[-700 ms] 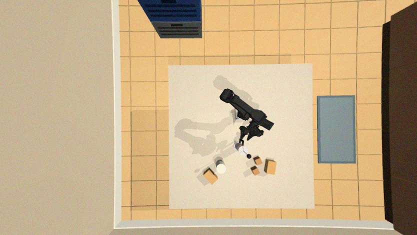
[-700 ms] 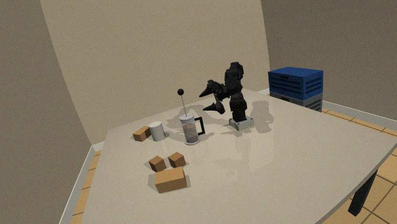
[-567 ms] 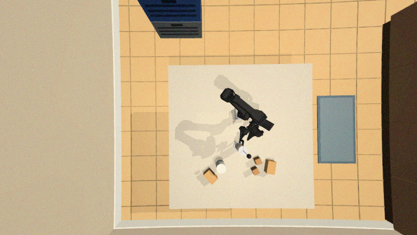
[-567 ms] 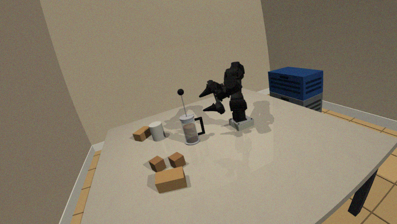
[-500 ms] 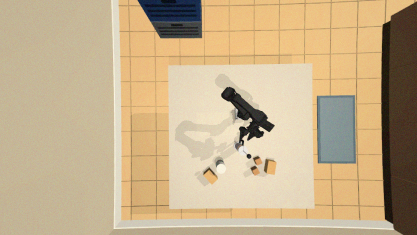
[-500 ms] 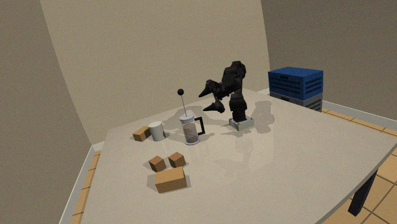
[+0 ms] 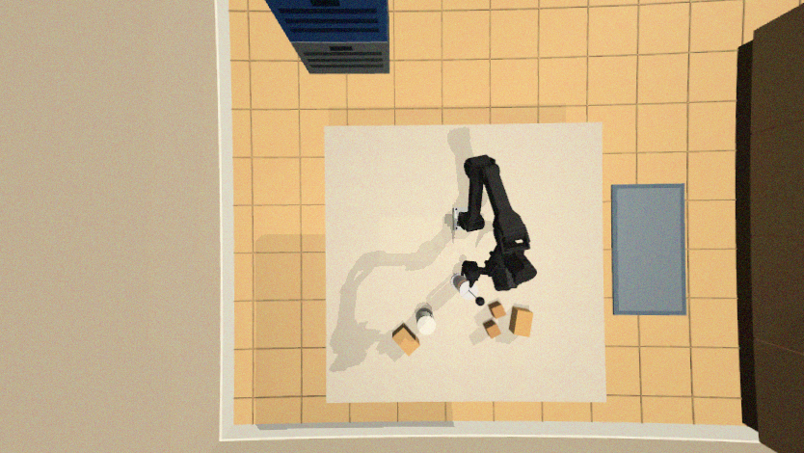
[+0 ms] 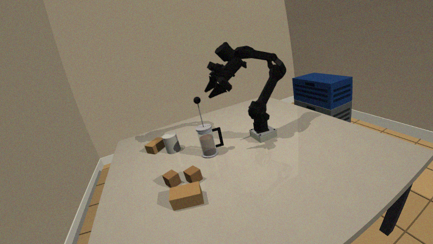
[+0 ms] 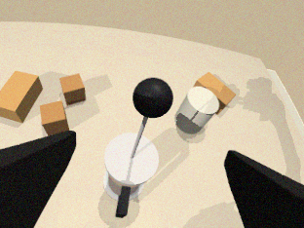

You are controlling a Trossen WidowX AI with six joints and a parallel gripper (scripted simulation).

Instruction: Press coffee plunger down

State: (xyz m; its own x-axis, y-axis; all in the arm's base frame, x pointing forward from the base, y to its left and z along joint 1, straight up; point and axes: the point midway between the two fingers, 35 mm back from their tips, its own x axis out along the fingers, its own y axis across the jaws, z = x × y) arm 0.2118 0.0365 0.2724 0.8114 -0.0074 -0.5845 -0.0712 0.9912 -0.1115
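My gripper tip is 15 cm above the glass coffee press and 3 cm short of it.
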